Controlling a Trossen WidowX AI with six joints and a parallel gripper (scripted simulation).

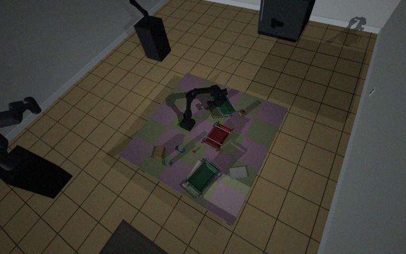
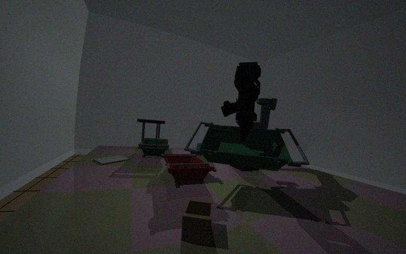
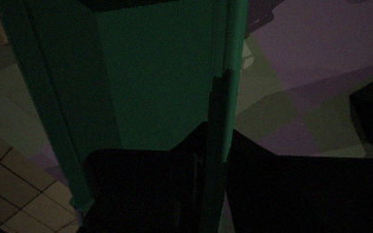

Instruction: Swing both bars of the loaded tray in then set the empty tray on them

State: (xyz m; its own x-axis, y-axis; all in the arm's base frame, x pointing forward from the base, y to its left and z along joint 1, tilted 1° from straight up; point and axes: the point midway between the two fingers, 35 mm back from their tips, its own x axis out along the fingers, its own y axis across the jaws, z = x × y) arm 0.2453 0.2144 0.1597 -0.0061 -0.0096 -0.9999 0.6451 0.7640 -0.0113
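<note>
My gripper tip is now 50 mm short of the green tray and 60 mm to the right of it. The rest, counted from my gripper tip: tan open box (230 mm ahead, 130 mm to the left, 170 mm below).
</note>
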